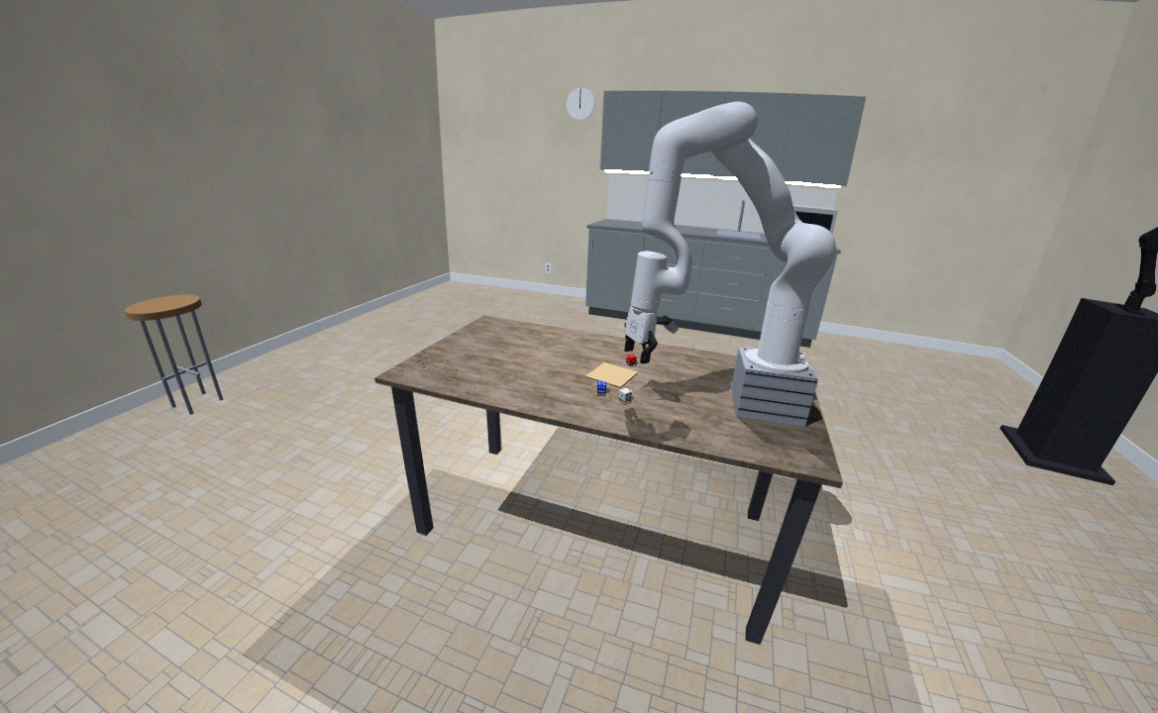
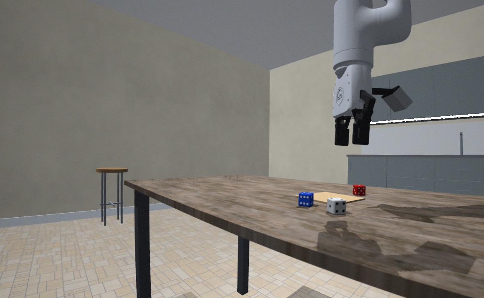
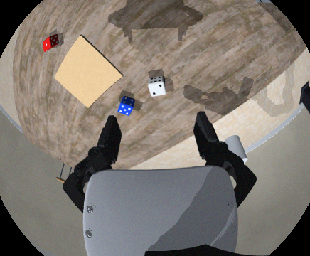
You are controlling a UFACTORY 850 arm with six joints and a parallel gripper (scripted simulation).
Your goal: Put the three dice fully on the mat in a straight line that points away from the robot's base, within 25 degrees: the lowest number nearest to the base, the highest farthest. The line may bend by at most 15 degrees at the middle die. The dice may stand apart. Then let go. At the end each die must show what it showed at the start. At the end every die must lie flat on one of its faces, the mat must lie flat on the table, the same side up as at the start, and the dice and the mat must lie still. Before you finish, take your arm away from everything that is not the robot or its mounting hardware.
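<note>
Right now the red die is 10 cm ahead of my hand, 25 cm to the right of it and 14 cm below it. The rest, counted from my hand: tan mat 12 cm ahead, 12 cm to the right, 15 cm below; then blue die 11 cm ahead, 1 cm to the left, 14 cm below; then white die 2 cm ahead, 2 cm to the left, 14 cm below.
</note>
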